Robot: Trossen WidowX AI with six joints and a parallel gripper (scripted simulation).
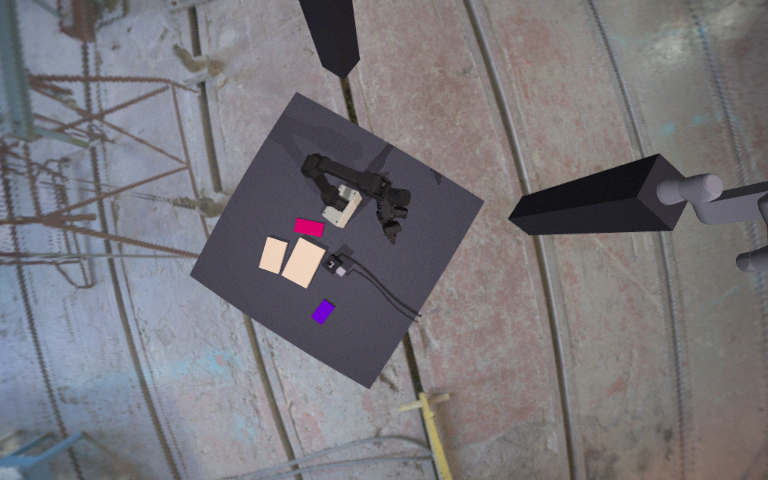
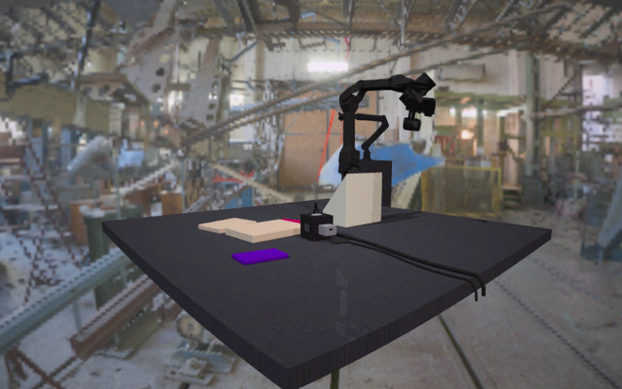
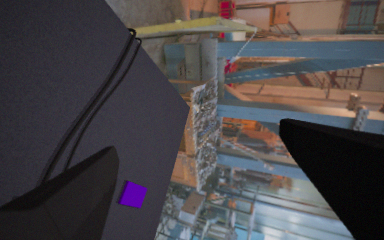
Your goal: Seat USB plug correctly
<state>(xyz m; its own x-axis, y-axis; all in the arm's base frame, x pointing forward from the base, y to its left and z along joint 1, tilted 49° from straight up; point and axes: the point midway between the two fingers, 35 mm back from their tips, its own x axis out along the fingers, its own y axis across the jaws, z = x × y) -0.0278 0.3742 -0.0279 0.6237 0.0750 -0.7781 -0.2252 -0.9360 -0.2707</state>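
Right now the black USB plug is 290 mm ahead of my gripper tip, 180 mm to the right of it and 310 mm below it. Also, from my gripper tip: USB socket: 290 mm ahead, 180 mm to the right, 340 mm below; purple card: 560 mm ahead, 70 mm to the right, 400 mm below; magenta card: 210 mm ahead, 410 mm to the right, 400 mm below.
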